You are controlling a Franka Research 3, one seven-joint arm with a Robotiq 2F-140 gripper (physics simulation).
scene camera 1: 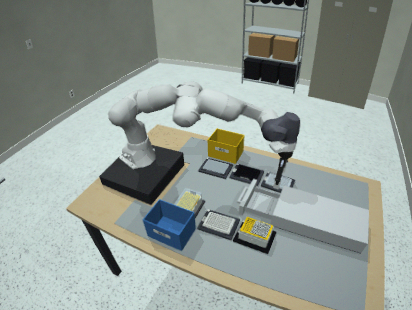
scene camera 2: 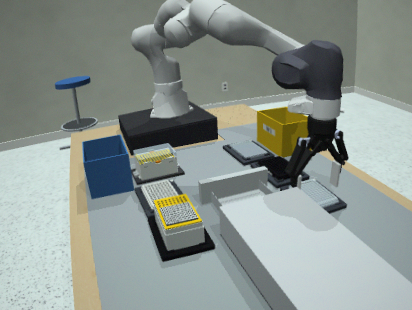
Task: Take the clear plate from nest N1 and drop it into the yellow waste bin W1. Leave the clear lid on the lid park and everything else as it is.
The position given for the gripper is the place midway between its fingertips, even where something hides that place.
Note:
In view: the gripper (scene camera 2: 315,190), a grey housing (scene camera 2: 287,244) and a yellow-topped rack (scene camera 2: 180,225).
The grey housing shows as well in scene camera 1 (scene camera 1: 343,225). The yellow-topped rack is seen too in scene camera 1 (scene camera 1: 256,232).

